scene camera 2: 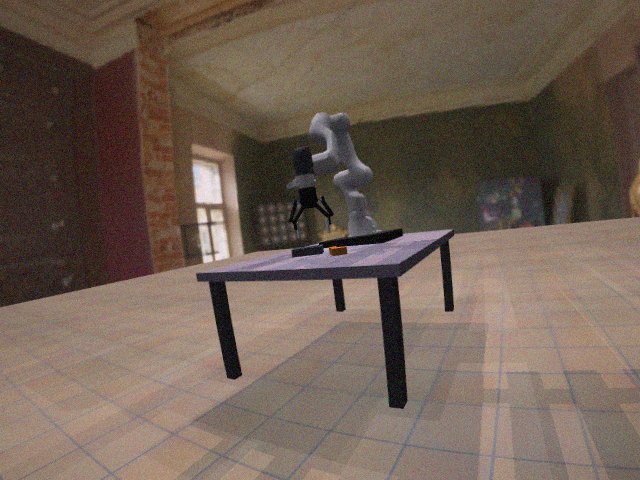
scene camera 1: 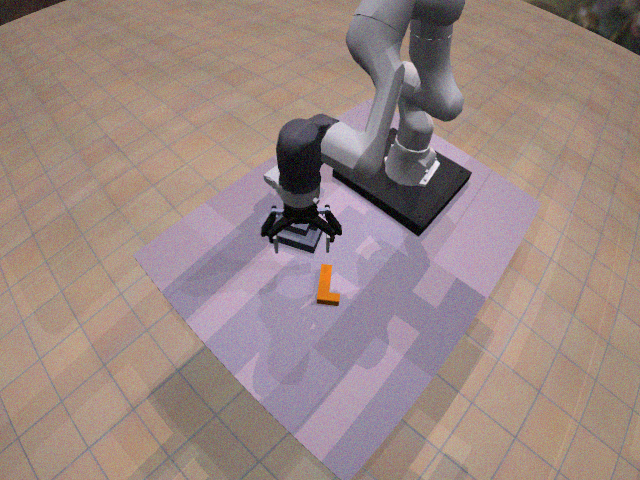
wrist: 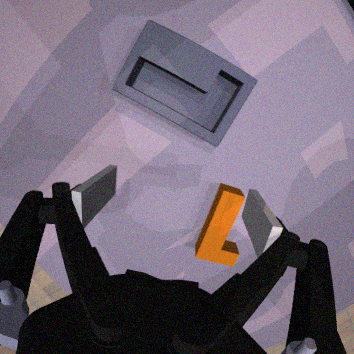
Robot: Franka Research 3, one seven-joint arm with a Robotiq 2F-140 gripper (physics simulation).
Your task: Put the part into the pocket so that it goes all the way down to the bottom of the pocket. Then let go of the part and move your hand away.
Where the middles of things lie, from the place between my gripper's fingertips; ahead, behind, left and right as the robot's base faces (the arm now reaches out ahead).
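I consider the orange L-shaped part [wrist: 211, 245]. It is 80 mm below my hand and 110 mm to the left of it.
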